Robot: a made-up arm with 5 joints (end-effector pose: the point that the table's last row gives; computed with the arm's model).
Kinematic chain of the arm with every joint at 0, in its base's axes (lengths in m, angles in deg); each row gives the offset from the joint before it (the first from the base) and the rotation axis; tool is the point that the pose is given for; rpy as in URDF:
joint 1: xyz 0.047 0 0.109 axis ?
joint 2: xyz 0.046 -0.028 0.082 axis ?
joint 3: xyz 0.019 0 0.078 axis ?
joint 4: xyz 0.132 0 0.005 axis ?
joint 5: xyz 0.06 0.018 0 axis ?
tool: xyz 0 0 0 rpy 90 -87.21 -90
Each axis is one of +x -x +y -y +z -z.
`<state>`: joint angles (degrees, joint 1 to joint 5).
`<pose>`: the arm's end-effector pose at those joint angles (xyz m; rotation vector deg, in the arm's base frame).
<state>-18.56 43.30 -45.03 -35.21 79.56</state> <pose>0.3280 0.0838 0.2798 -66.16 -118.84 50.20</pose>
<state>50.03 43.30 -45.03 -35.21 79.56</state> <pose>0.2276 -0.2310 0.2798 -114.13 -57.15 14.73</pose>
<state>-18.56 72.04 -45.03 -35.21 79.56</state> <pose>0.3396 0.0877 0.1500 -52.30 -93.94 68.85</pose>
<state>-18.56 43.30 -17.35 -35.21 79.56</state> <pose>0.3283 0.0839 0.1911 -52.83 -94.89 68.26</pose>
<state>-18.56 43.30 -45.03 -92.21 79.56</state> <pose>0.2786 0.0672 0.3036 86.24 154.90 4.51</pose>
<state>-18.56 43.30 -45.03 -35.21 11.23</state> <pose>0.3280 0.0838 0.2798 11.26 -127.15 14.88</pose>
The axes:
joint 1: -z
joint 2: +y
joint 3: +y
joint 4: +y
joint 5: -x

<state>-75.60 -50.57 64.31 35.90 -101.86</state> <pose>0.0980 0.1584 0.1830 40.78 0.09 -27.83</pose>
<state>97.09 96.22 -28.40 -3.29 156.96</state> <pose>0.0122 -0.1990 -0.0109 -21.57 15.46 56.11</pose>
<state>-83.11 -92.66 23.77 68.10 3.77</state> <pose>0.0653 0.0684 0.3321 64.21 -73.69 64.56</pose>
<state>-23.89 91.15 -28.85 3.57 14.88</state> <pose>0.2466 0.0775 0.0011 2.52 -24.40 35.44</pose>
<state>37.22 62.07 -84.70 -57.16 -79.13</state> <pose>0.2435 -0.1618 0.3252 66.29 -161.22 -13.43</pose>
